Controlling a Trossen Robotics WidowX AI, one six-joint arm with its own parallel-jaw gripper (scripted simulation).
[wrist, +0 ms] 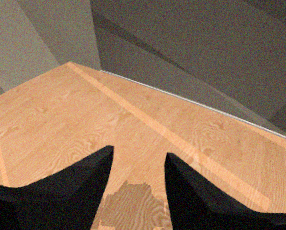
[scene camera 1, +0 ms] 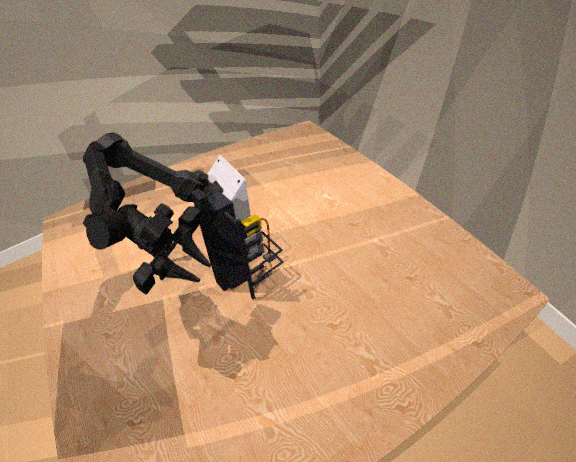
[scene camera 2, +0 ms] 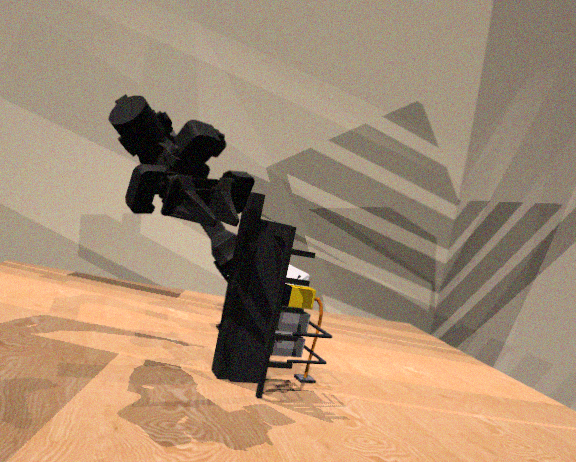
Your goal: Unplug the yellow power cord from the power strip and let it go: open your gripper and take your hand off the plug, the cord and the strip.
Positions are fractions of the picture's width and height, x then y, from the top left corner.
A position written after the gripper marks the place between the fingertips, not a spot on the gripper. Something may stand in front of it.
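Labels:
The gripper is visible in the wrist view (0.49, 0.68). The gripper appears in scene camera 1 (0.36, 0.59) too, and the gripper can also be seen in scene camera 2 (0.39, 0.48).

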